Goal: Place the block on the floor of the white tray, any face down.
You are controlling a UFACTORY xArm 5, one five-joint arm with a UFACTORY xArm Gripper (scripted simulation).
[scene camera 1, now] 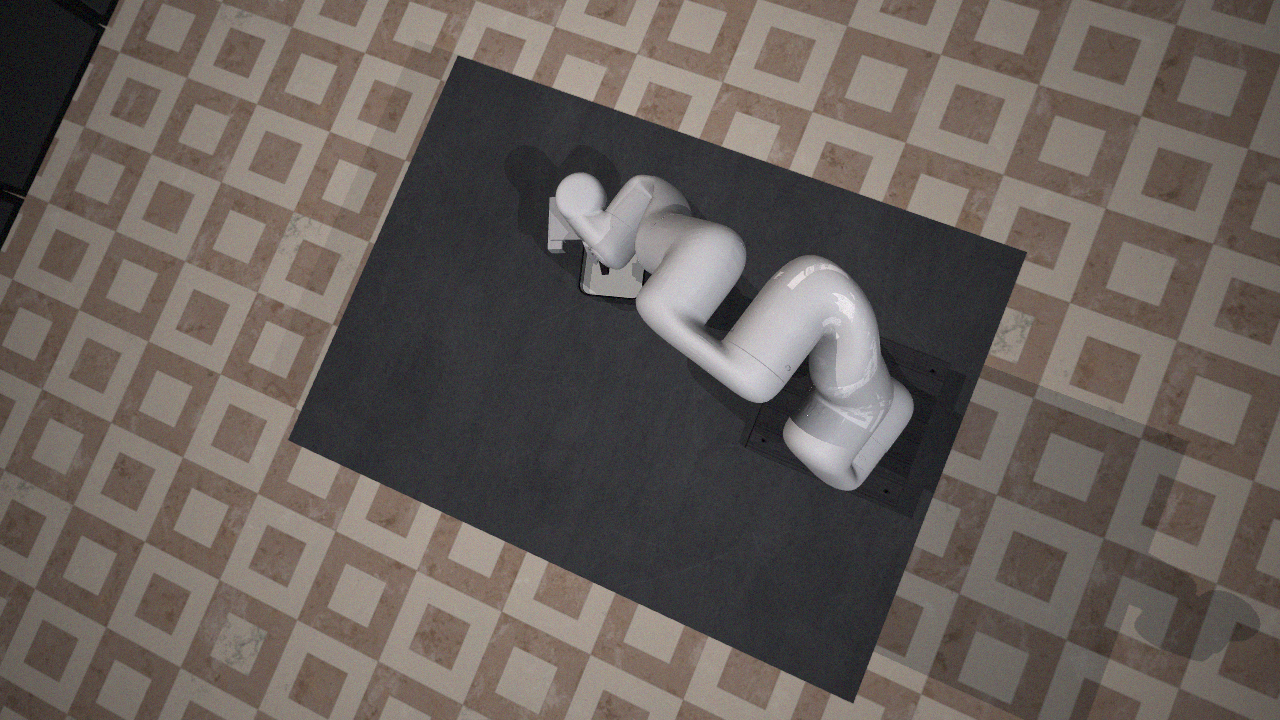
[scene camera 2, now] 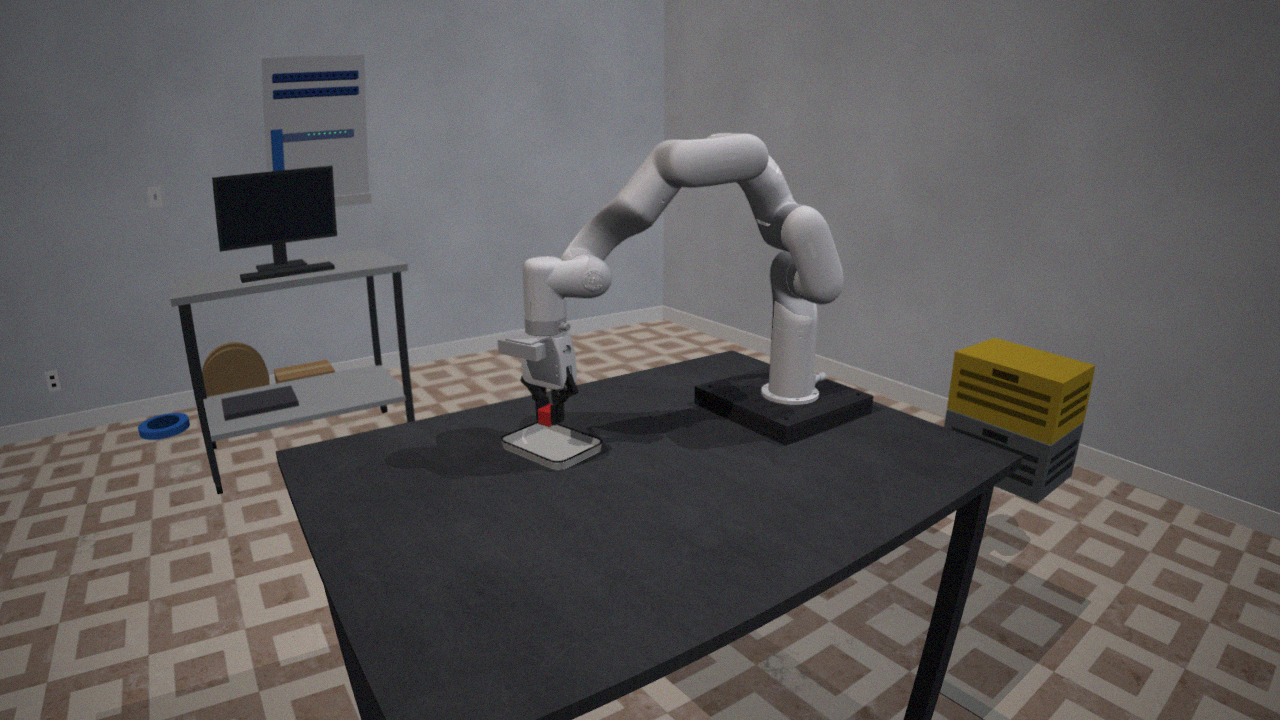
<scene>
white tray: scene camera 1; scene camera 2
same spot on white tray: (scene camera 1: pixel 625 283) = (scene camera 2: pixel 579 450)
</scene>
